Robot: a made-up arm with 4 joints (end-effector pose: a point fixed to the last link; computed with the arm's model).
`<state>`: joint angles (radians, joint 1 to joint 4).
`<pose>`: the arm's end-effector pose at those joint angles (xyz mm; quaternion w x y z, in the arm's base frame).
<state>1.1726 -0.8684 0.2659 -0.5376</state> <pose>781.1 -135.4 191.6 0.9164 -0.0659 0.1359 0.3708</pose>
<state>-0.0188 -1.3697 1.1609 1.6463</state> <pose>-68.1 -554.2 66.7 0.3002 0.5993 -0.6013 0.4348</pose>
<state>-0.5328 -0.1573 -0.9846 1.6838</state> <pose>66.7 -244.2 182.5 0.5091 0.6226 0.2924 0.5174</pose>
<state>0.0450 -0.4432 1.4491 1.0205</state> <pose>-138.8 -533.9 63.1 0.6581 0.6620 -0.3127 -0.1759</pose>
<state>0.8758 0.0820 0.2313 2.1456</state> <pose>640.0 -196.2 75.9 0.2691 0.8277 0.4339 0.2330</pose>
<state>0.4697 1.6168 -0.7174 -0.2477</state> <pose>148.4 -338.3 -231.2 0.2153 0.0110 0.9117 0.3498</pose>
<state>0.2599 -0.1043 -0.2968 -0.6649</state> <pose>446.3 -385.0 186.6 0.9000 -0.2699 0.2808 0.1958</pose>
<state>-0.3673 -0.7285 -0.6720 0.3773</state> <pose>26.0 -351.9 349.3 0.9535 0.0266 0.0207 0.2994</pose>
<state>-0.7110 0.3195 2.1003 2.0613</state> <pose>-528.0 -72.9 69.0 0.3593 0.3259 -0.7952 -0.3638</pose>
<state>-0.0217 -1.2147 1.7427 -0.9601</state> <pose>-188.4 -446.0 -120.6 0.6587 0.4714 0.0814 -0.5808</pose>
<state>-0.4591 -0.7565 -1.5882 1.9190</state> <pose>-17.4 -39.9 264.4 0.4985 0.3356 0.5049 0.6196</pose>
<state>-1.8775 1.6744 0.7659 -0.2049</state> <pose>-567.4 336.8 -347.8 0.2283 0.6980 0.5276 -0.4270</pose>
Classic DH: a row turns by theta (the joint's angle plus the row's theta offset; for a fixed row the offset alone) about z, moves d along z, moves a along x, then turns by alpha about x. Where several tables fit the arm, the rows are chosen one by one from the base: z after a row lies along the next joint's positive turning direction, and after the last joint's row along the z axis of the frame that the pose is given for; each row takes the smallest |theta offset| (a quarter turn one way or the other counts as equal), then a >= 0, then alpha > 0; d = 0 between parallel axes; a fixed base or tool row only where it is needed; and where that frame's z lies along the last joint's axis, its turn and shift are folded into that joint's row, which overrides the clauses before.
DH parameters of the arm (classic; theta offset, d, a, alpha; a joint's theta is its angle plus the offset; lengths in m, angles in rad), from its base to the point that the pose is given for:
base (fixed): 0.3059 -0.2493 0.1161 -0.3922
joint 1: -0.3293 0.4074 -0.0902 -1.1977
joint 2: 0.1239 -0.4557 0.0298 -1.5708
joint 3: 1.5708 -0.0513 0.2215 1.5708
joint 4: 0.2693 0.2459 0.0407 0.8639
tool (fixed): 1.6163 -0.0273 0 0

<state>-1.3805 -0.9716 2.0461 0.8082</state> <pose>-368.5 214.1 -360.5 0.0342 -0.3436 0.8823 0.3199</pose>
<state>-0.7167 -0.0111 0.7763 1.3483</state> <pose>-416.0 -390.0 0.4 0.6160 0.6812 -0.3739 -0.1294</pose>
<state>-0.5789 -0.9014 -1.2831 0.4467</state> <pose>-54.5 -133.5 352.3 0.9040 -0.1987 0.0906 0.3675</pose>
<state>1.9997 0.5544 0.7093 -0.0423</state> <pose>799.4 321.7 -156.4 0.5268 -0.4957 0.5993 0.3430</pose>
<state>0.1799 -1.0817 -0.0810 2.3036</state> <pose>178.2 -414.7 386.6 0.2081 0.6132 0.0382 0.7611</pose>
